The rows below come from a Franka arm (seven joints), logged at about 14 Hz.
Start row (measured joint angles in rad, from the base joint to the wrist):
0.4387, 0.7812, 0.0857, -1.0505, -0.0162, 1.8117, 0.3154
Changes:
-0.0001, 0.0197, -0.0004, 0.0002, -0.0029, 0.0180, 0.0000
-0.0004, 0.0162, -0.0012, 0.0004, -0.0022, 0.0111, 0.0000
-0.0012, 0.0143, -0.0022, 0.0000, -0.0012, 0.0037, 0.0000
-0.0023, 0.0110, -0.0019, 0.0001, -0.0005, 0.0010, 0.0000
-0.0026, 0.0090, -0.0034, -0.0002, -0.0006, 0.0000, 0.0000
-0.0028, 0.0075, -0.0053, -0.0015, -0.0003, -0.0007, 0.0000
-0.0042, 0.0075, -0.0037, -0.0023, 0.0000, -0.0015, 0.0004
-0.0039, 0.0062, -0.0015, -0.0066, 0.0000, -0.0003, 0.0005
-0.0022, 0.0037, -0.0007, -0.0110, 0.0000, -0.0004, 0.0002
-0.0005, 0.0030, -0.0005, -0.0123, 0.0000, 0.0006, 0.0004
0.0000, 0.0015, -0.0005, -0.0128, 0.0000, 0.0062, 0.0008
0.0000, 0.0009, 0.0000, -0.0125, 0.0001, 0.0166, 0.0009
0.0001, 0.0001, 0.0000, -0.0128, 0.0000, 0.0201, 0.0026
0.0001, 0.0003, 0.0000, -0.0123, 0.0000, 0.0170, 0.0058
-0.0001, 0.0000, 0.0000, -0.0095, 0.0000, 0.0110, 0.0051
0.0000, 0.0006, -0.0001, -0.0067, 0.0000, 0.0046, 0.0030
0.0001, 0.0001, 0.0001, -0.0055, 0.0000, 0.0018, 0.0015
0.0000, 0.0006, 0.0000, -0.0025, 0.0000, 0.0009, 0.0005
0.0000, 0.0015, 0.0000, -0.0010, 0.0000, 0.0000, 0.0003
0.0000, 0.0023, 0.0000, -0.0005, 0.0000, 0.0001, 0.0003
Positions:
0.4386, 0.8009, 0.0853, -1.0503, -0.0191, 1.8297, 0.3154
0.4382, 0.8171, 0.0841, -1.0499, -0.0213, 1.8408, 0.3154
0.4370, 0.8314, 0.0819, -1.0499, -0.0225, 1.8445, 0.3154
0.4347, 0.8424, 0.0800, -1.0498, -0.0230, 1.8455, 0.3154
0.4321, 0.8514, 0.0766, -1.0500, -0.0236, 1.8455, 0.3154
0.4293, 0.8589, 0.0713, -1.0515, -0.0239, 1.8448, 0.3154
0.4251, 0.8664, 0.0676, -1.0538, -0.0239, 1.8433, 0.3158
0.4212, 0.8726, 0.0661, -1.0604, -0.0239, 1.8430, 0.3163
0.4190, 0.8763, 0.0654, -1.0714, -0.0239, 1.8426, 0.3165
0.4185, 0.8793, 0.0649, -1.0837, -0.0239, 1.8432, 0.3169
0.4185, 0.8808, 0.0644, -1.0965, -0.0239, 1.8494, 0.3177
0.4185, 0.8817, 0.0644, -1.1090, -0.0238, 1.8660, 0.3186
0.4186, 0.8818, 0.0644, -1.1218, -0.0238, 1.8861, 0.3212
0.4187, 0.8821, 0.0644, -1.1341, -0.0238, 1.9031, 0.3270
0.4186, 0.8821, 0.0644, -1.1436, -0.0238, 1.9141, 0.3321
0.4186, 0.8827, 0.0643, -1.1503, -0.0238, 1.9187, 0.3351
0.4187, 0.8828, 0.0644, -1.1558, -0.0238, 1.9205, 0.3366
0.4187, 0.8834, 0.0644, -1.1583, -0.0238, 1.9214, 0.3371
0.4187, 0.8849, 0.0644, -1.1593, -0.0238, 1.9214, 0.3374
0.4187, 0.8872, 0.0644, -1.1598, -0.0238, 1.9215, 0.3377

